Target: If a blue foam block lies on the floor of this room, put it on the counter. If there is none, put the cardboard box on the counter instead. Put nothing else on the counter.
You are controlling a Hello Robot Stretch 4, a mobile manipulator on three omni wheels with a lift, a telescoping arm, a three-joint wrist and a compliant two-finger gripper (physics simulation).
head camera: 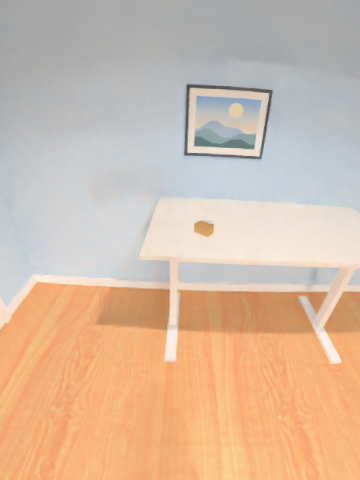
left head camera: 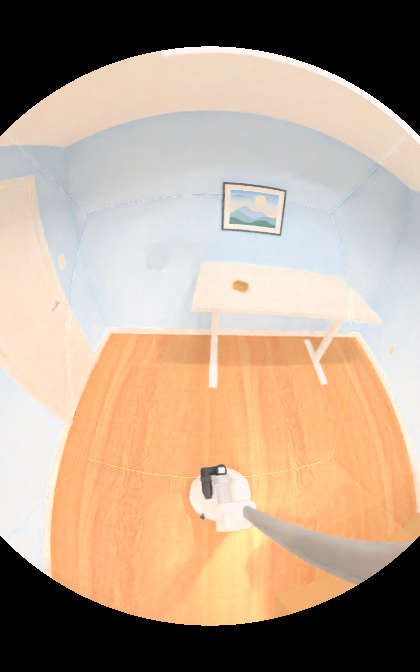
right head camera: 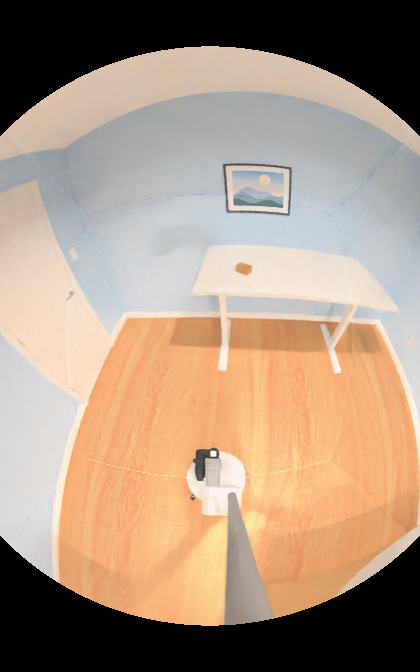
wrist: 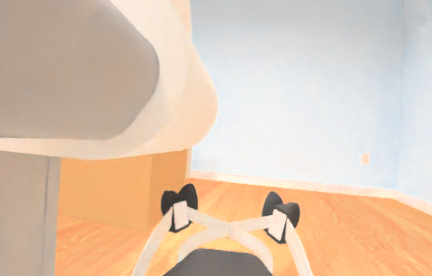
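Note:
A small brown cardboard box (head camera: 204, 228) (left head camera: 240, 286) (right head camera: 243, 268) sits on the left part of a white table (head camera: 280, 235) (left head camera: 290, 295) (right head camera: 300, 280) by the far wall. A large wooden-brown block that looks like the counter (left head camera: 312, 595) (right head camera: 300, 595) (wrist: 107, 187) shows in part at the lower right of both side head views and behind the arm in the wrist view. No blue foam block shows in these views. My gripper (wrist: 229, 203) is open and empty, its two fingertips well apart above the floor, away from the cardboard box.
The white table stands on two T-shaped legs (head camera: 173, 310) (head camera: 332, 300). A framed picture (head camera: 228, 121) hangs above it. A door (left head camera: 25, 300) (right head camera: 40, 290) is in the left wall. My mast (left head camera: 320, 545) (right head camera: 242, 575) hides part of the lower side head views.

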